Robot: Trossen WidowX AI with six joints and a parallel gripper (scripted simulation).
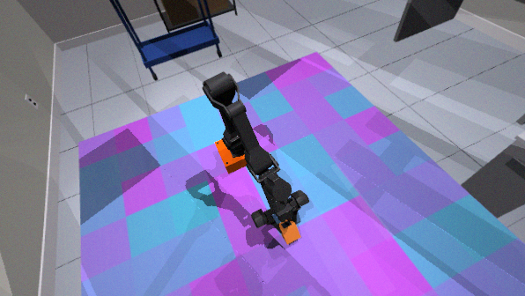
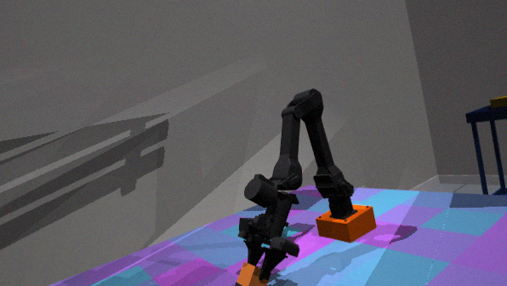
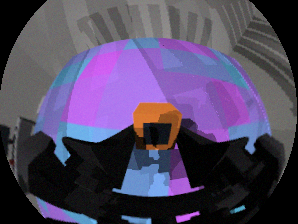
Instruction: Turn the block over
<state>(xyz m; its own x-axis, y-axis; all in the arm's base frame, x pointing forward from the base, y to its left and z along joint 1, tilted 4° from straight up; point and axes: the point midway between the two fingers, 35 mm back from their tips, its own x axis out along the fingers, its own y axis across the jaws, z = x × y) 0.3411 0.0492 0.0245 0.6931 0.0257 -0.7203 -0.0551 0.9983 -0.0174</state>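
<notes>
Right now my gripper tip is 10 mm below the orange block.
</notes>
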